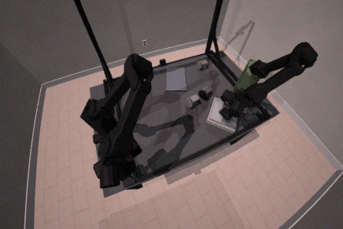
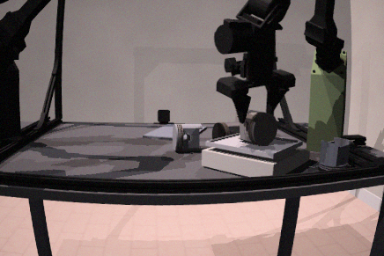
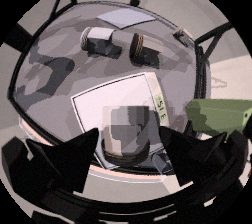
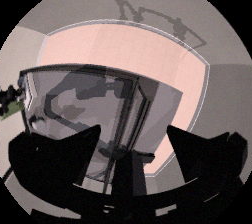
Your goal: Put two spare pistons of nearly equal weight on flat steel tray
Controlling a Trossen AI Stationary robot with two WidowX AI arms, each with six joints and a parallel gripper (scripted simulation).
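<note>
My left hand is 100 mm above the white scale pan. The rest, counted from my left hand: flat grey steel tray (410 mm behind, 170 mm to the right, 140 mm below); piston (460 mm behind, 70 mm to the left, 110 mm below).
</note>
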